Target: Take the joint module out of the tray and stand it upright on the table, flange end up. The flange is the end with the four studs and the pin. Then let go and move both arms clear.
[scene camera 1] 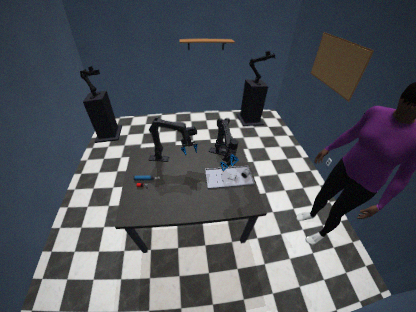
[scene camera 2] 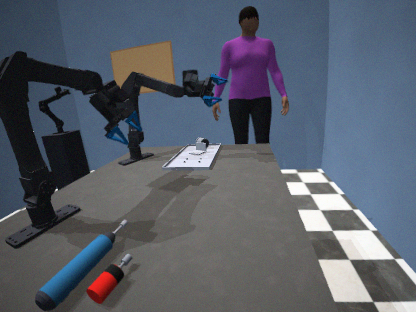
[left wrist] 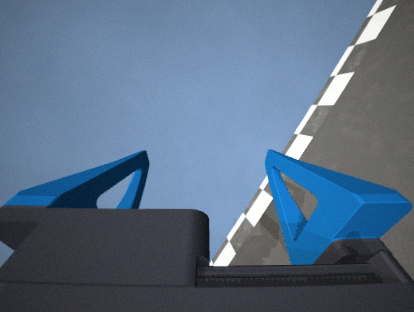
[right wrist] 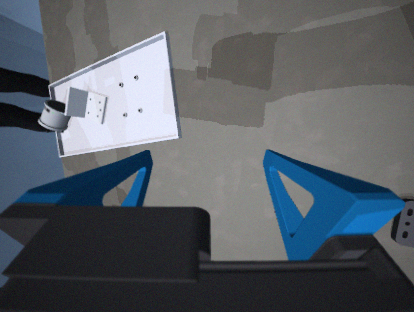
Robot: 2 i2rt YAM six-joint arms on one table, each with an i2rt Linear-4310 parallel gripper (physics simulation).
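Frame: origin at the left arm's base, x right, y ahead, z up, level; metres.
Seen in the pictures: left gripper, fingertip midpoint: (scene camera 1: 227,168) (scene camera 2: 224,89) (left wrist: 207,156); right gripper, fingertip midpoint: (scene camera 1: 191,154) (scene camera 2: 134,137) (right wrist: 207,156); left arm's base, origin of the base link: (scene camera 1: 218,152) (scene camera 2: 136,159); right arm's base, origin of the base link: (scene camera 1: 158,158) (scene camera 2: 46,224).
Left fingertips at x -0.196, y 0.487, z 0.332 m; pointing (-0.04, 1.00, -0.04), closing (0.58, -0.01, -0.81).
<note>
Pixels of each thing's top centre, then the offset from my left fingertips to it. "*": a spot on its surface instead.
- joint module, middle of its top: (right wrist: 41,116) (scene camera 1: 246,170) dx -0.136, dy -0.274, dz -0.265 m
- white bracket plate, surface spot: (scene camera 1: 231,176) * dx -0.016, dy -0.203, dz -0.316 m
- blue tool, surface spot: (scene camera 1: 143,177) * dx +0.707, dy +0.116, dz -0.294 m
- red tool, middle of its top: (scene camera 2: 111,267) (scene camera 1: 141,184) dx +0.682, dy +0.181, dz -0.298 m
The joint module (scene camera 1: 245,174), a short dark and silver cylinder, lies on its side at the right end of the white tray (scene camera 1: 229,177). In scene camera 2 the module (scene camera 2: 202,143) sits at the far end of the tray (scene camera 2: 192,156). My left gripper (scene camera 1: 229,162) is open and empty, raised above the tray's back edge; it also shows in scene camera 2 (scene camera 2: 214,90). My right gripper (scene camera 1: 189,149) is open and empty, hovering over the table left of the tray (right wrist: 117,96). The module (right wrist: 57,116) is at that view's left edge.
A white bracket plate (scene camera 1: 231,176) and several small screws lie in the tray. A blue tool (scene camera 1: 143,177) and a red tool (scene camera 1: 141,185) lie on the table's left side. A person (scene camera 1: 343,186) stands beyond the table's right end. Two camera pedestals stand behind.
</note>
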